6 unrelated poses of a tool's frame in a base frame.
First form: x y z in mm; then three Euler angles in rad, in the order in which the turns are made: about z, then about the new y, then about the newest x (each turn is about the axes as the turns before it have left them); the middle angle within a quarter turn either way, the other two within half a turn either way.
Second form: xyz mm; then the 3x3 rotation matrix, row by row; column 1 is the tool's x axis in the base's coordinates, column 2 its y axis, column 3 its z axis. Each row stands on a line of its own. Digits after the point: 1 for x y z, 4 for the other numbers.
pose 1, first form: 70.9, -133.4, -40.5, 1.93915, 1.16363, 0.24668
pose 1, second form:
70.9, -133.4, -40.5
-0.1426, -0.9854, -0.0928
0.3694, -0.1400, 0.9186
-0.9182, 0.0967, 0.3840

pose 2, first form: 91.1, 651.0, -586.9, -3.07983, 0.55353, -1.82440
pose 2, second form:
91.1, 651.0, -586.9
-0.8491, 0.4924, 0.1914
-0.0525, 0.2818, -0.9580
-0.5257, -0.8235, -0.2134

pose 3, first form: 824.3, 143.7, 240.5, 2.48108, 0.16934, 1.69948
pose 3, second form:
824.3, 143.7, 240.5
-0.7784, -0.0533, 0.6255
0.6047, 0.2039, 0.7699
-0.1685, 0.9775, -0.1265

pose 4, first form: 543.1, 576.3, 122.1, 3.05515, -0.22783, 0.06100
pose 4, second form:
543.1, 576.3, 122.1
-0.9705, -0.0725, 0.2299
0.0841, -0.9956, 0.0413
0.2259, 0.0594, 0.9723

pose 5, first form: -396.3, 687.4, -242.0, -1.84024, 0.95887, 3.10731
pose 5, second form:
-396.3, 687.4, -242.0
-0.1529, -0.9708, 0.1847
-0.5537, 0.2390, 0.7977
-0.8185, 0.0197, -0.5741

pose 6, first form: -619.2, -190.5, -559.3, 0.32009, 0.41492, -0.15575
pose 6, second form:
-619.2, -190.5, -559.3
0.8687, -0.3702, 0.3292
0.2880, 0.9180, 0.2725
-0.4031, -0.1420, 0.9041

